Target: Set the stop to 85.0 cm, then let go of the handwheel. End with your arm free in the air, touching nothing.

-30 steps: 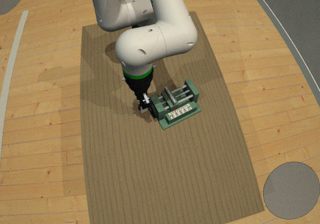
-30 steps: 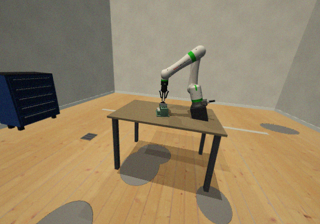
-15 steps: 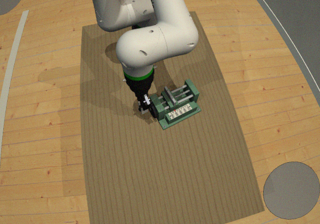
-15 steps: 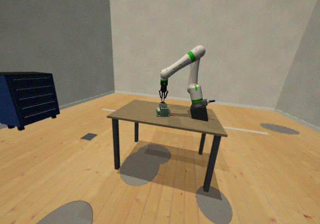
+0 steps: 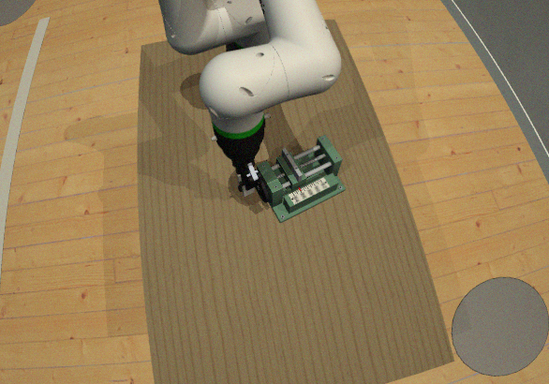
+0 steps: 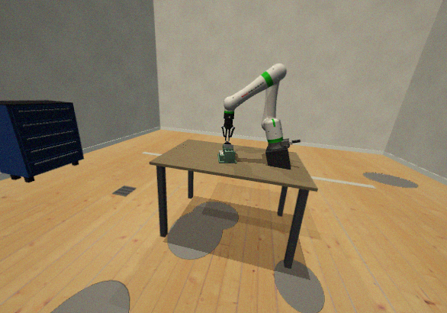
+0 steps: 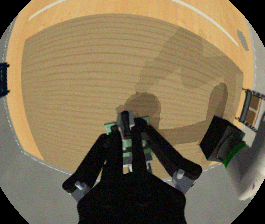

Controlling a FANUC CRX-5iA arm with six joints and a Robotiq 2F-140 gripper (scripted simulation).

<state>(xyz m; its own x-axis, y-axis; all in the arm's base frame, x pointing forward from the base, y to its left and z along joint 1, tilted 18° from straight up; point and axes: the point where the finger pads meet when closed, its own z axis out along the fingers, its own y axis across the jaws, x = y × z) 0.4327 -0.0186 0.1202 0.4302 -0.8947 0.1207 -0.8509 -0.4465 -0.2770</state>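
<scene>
Now: hand 50 mm past the stop block, 120 mm to the right of it and 30 mm above it.
</scene>
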